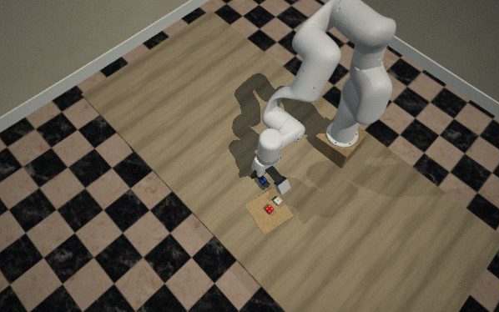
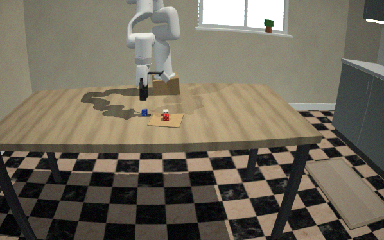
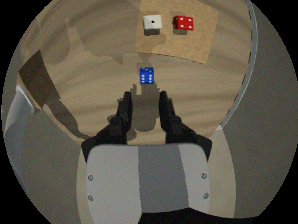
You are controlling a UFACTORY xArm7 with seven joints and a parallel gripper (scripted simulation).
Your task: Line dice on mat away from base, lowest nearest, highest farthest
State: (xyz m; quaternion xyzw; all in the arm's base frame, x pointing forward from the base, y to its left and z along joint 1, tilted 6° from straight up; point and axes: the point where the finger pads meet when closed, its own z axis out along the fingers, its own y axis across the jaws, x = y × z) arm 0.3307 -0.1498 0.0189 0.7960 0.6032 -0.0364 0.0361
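The blue die is 9 cm below my hand. From my hand the other things lie so: red die: 8 cm ahead, 9 cm to the left, 8 cm below; then white die: 4 cm ahead, 10 cm to the left, 8 cm below; then tan mat: 8 cm ahead, 9 cm to the left, 10 cm below.
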